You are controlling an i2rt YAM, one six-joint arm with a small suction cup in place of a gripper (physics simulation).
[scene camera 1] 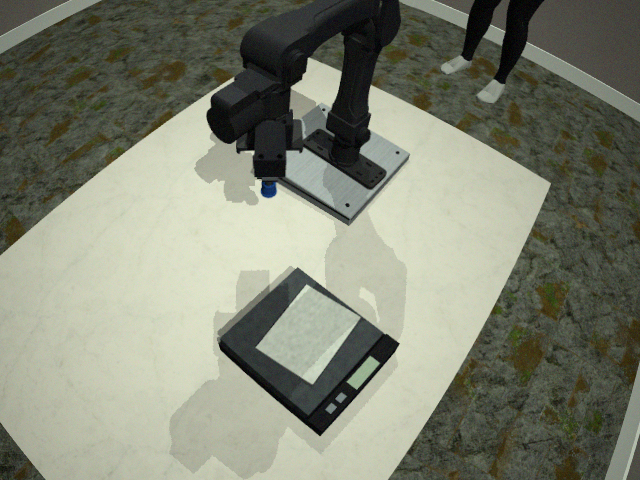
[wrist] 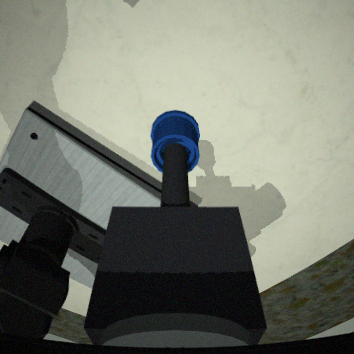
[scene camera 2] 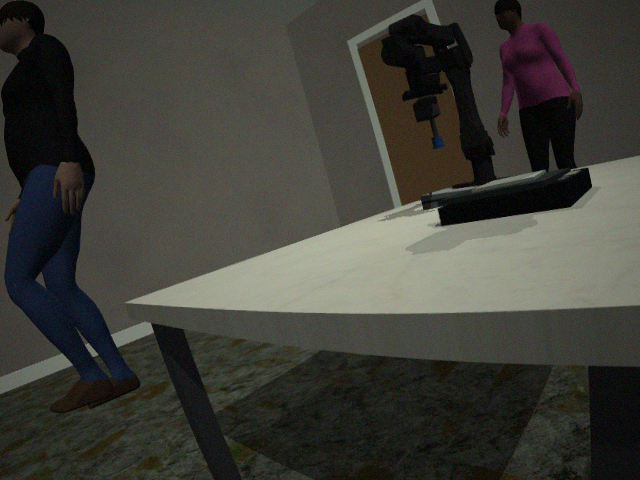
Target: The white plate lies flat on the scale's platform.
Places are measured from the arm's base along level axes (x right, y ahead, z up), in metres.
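Pixels of known places: hand, tool point: (scene camera 1: 268,191) (wrist: 174,132) (scene camera 2: 439,147); arm's base, link origin: (scene camera 1: 343,159) (wrist: 56,218) (scene camera 2: 485,183).
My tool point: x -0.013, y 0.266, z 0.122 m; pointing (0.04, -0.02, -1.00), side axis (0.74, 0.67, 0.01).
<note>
Ahead of a thing's pixels: the offset from my tool point to its top centre. Level surfaces: height alone.
The white plate @(dx -0.199, dy +0.125, dz -0.101 m) (scene camera 1: 309,333) (scene camera 2: 516,179) lies flat on the dark platform of the scale @(dx -0.211, dy +0.138, dz -0.107 m) (scene camera 1: 242,330) (scene camera 2: 496,211). It is turned a little relative to the platform's edges, and all its corners rest inside them. My gripper, a blue suction cup (scene camera 1: 268,189) (scene camera 2: 437,142) (wrist: 175,135), is open and holds nothing. It hangs high above the table, beside the metal base plate and well away from the scale. The plate and the scale do not show in the wrist view.
The arm's metal base plate (scene camera 1: 310,180) (wrist: 115,180) stands on the white table @(dz -0.152 m) (scene camera 1: 129,248) (scene camera 2: 320,289) behind the scale. The scale's display @(dx -0.314, dy +0.122, dz -0.112 m) (scene camera 1: 363,372) and two buttons lie along its right front side. Two people stand beyond the table in scene camera 2.
</note>
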